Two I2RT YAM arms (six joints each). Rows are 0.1 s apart.
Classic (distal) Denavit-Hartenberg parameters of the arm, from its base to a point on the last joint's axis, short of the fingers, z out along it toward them. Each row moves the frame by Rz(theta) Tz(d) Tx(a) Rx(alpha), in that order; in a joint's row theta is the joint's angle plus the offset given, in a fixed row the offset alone. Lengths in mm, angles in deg.
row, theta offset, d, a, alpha
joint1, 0, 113.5, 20, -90
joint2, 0, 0, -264, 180
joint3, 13.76, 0, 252.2, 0
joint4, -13.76, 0, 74, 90
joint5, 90, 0, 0, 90
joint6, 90, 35.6, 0, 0
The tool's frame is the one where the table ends.
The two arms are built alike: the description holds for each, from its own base.
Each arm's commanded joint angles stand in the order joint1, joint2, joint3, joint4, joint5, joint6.
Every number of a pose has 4 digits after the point.
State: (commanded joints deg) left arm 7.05 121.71 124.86 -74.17 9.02 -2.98; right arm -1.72 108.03 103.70 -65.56 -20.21 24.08
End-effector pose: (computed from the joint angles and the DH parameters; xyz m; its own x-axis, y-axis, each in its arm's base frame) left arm 0.4330 0.0479 0.3082 -0.9335 -0.1672 -0.3171 -0.1193 0.9791 -0.1650; right arm 0.3876 0.0007 0.3050 -0.8939 0.4099 -0.1815 0.3003 0.8481 0.4365
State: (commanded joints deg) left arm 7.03 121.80 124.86 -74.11 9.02 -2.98; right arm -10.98 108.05 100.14 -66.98 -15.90 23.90
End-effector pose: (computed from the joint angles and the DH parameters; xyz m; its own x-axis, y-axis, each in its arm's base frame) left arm 0.4334 0.0478 0.3076 -0.9338 -0.1669 -0.3166 -0.1191 0.9791 -0.1650; right arm 0.3758 -0.0630 0.2857 -0.8207 0.5561 -0.1312 0.4874 0.8011 0.3474
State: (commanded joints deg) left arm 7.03 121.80 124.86 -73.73 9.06 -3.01; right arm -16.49 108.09 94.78 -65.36 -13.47 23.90
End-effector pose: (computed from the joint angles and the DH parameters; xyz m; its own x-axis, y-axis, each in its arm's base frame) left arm 0.4341 0.0479 0.3078 -0.9316 -0.1671 -0.3227 -0.1182 0.9791 -0.1658; right arm 0.3624 -0.0986 0.2599 -0.7655 0.6375 -0.0871 0.5932 0.7517 0.2884
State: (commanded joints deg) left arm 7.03 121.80 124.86 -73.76 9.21 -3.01; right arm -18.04 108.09 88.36 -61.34 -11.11 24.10
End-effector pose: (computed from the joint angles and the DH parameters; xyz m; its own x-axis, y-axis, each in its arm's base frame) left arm 0.4340 0.0478 0.3078 -0.9318 -0.1671 -0.3221 -0.1174 0.9787 -0.1682; right arm 0.3537 -0.1080 0.2306 -0.7450 0.6640 -0.0640 0.6350 0.7352 0.2371
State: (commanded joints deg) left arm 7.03 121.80 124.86 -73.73 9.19 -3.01; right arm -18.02 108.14 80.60 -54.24 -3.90 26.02
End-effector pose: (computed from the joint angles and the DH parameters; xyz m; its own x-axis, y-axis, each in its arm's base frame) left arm 0.4341 0.0478 0.3079 -0.9317 -0.1671 -0.3226 -0.1174 0.9788 -0.1679; right arm 0.3457 -0.1099 0.1959 -0.7144 0.6927 -0.0990 0.6819 0.7210 0.1232
